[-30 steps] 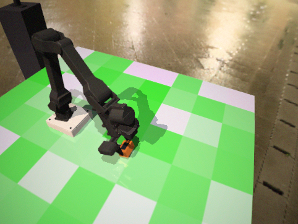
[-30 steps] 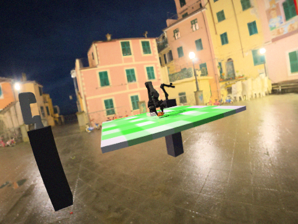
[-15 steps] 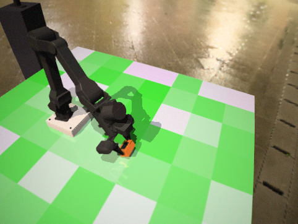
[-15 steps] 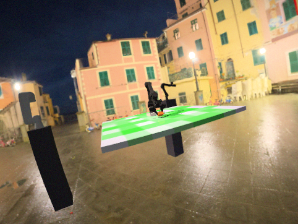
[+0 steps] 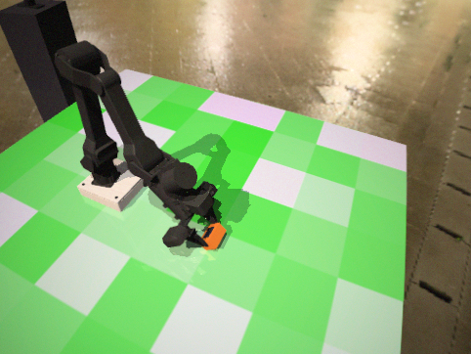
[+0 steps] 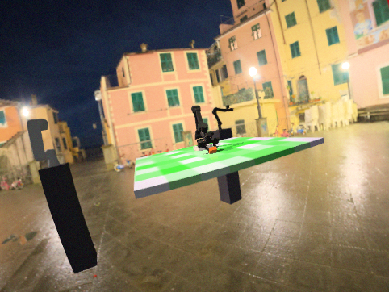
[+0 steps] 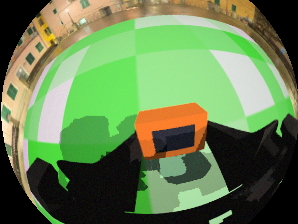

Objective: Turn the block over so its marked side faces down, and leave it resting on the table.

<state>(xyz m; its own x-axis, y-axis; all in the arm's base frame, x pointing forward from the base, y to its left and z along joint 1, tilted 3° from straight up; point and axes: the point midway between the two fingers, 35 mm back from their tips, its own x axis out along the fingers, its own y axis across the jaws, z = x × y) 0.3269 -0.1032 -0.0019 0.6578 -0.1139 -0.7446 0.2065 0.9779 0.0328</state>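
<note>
Now: the block 10 mm behind my gripper tip.
</note>
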